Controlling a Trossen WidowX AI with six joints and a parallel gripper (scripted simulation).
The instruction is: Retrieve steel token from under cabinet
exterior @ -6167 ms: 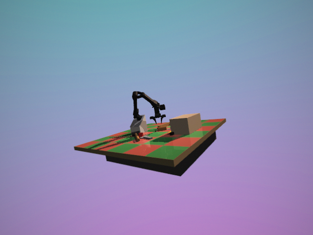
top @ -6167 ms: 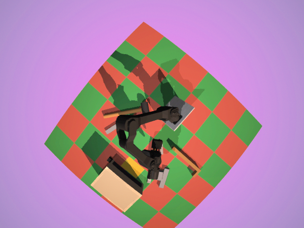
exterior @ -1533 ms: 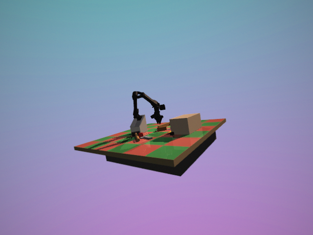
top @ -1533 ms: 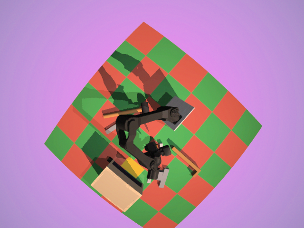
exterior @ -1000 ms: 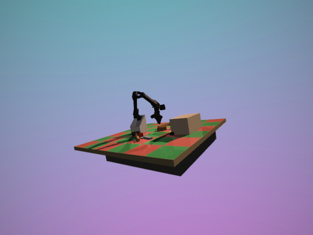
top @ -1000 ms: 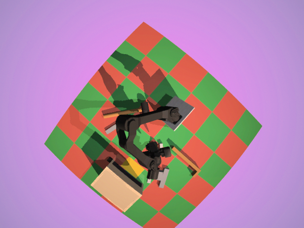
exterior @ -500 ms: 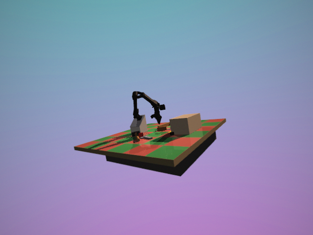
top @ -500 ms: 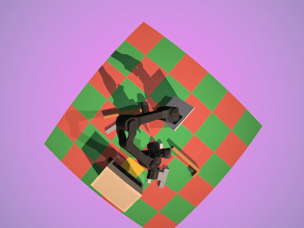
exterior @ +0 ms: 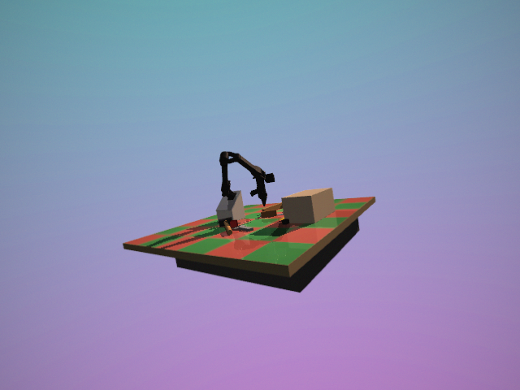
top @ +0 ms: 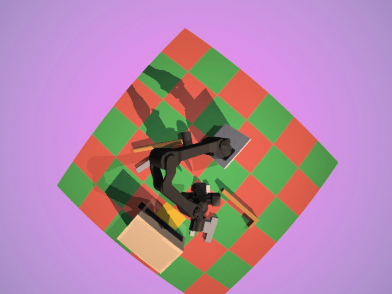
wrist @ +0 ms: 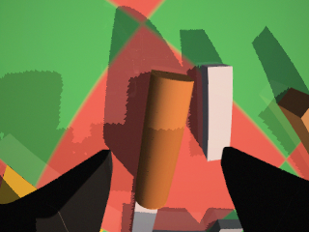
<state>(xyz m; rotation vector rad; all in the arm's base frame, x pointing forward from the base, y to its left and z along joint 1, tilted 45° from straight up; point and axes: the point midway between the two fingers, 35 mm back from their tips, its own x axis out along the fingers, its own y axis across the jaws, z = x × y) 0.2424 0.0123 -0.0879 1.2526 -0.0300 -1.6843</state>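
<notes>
Right now my gripper tip is 7 cm above the pale bar, 4 cm to the right of it and 3 cm past it. Also, from my gripper tip: grey block 15 cm to the left, 13 cm ahead, 6 cm below; then grey bar 21 cm to the left, 12 cm ahead, 7 cm below; then red cube 27 cm to the right, 6 cm below, 4 cm behind.
</notes>
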